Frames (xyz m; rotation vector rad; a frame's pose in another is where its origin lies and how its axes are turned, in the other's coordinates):
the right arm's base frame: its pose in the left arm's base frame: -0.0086 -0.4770 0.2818 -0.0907 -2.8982 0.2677
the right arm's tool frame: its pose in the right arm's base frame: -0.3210 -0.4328 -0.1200 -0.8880 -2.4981 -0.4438
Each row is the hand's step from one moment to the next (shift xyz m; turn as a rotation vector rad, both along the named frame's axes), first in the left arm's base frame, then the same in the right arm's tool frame.
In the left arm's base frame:
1: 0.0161 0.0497 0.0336 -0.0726 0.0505 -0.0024
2: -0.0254 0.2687 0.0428 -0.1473 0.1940 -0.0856
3: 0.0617 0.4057 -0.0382 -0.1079 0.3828 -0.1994
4: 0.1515 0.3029 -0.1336 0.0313 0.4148 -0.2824
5: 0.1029 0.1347 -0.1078 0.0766 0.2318 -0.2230
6: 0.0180 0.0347 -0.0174 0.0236 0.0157 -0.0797
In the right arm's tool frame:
1: 0.0021 0.0227 0.0578 -0.0220 0.0850 -0.0108
2: 0.0494 0.2136 0.1632 0.0476 0.2525 -0.0250
3: 0.2079 0.2721 0.2293 0.2213 0.3853 0.0236
4: 0.2933 0.1497 0.1553 0.3738 0.3314 0.0572
5: 0.1865 0.0503 0.0551 0.2909 0.1561 0.0189
6: 0.0355 0.0170 0.0167 0.0779 0.0075 -0.0321

